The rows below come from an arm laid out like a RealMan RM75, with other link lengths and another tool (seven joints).
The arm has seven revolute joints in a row. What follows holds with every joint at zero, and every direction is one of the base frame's.
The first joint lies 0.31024 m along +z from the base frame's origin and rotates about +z.
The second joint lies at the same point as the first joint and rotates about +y.
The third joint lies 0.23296 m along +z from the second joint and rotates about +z.
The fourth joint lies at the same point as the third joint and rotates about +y.
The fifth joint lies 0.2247 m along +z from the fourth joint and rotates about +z.
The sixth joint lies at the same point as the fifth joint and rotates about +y.
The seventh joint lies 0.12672 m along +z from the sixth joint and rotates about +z.
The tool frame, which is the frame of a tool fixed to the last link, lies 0.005 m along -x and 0.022 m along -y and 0.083 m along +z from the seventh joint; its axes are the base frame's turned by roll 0, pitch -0.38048 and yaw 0.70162 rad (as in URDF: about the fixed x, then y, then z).
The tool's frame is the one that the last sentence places.
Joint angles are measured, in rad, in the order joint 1, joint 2, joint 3, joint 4, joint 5, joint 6, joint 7. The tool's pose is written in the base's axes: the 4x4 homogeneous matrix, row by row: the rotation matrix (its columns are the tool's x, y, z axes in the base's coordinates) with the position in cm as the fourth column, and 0 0 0 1 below. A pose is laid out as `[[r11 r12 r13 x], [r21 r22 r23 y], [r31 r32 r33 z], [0 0 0 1]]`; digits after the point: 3 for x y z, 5 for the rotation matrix.
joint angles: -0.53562 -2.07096 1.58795 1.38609 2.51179 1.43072 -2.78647
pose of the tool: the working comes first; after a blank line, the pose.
Where each joint sits with the arm in this pose, in the base's axes (m; each line is computed from the numbers above, not from the rounded line before):
joint 1: 0.0000 0.0000 0.3102
joint 2: 0.0000 0.0000 0.3102
joint 3: -0.1758 0.1043 0.1985
joint 4: -0.1758 0.1043 0.1985
joint 5: -0.0927 0.3118 0.1754
joint 6: -0.0927 0.3118 0.1754
joint 7: -0.1411 0.3377 0.0612
the tool: -0.1899 0.3657 -0.0038

[[0.71530 0.03040 -0.69816 -18.995], [0.18404 -0.97198 0.14624 36.571], [-0.67415 -0.23309 -0.70085 -0.382], [0 0 0 1]]
